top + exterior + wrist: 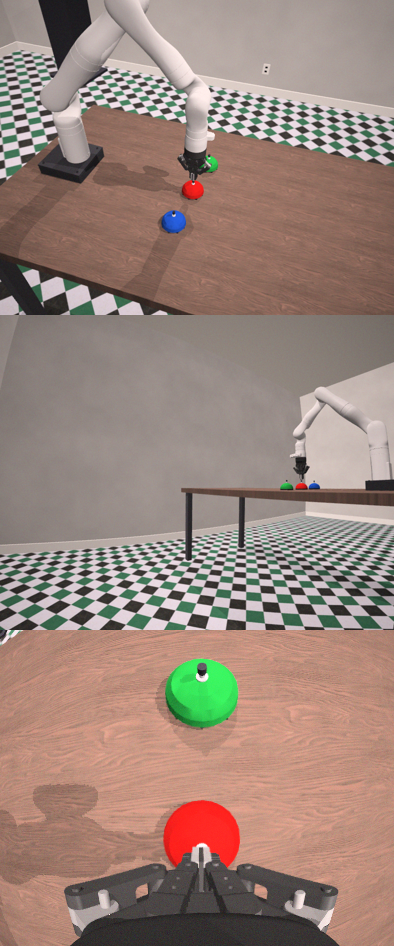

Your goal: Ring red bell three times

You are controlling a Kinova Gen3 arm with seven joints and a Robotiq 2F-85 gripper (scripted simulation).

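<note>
My hand is 50 mm above the red bell. Round my hand: green bell (160 mm to the left, 50 mm below, 10 mm ahead); then blue bell (160 mm to the right, 50 mm below, 10 mm behind).
</note>
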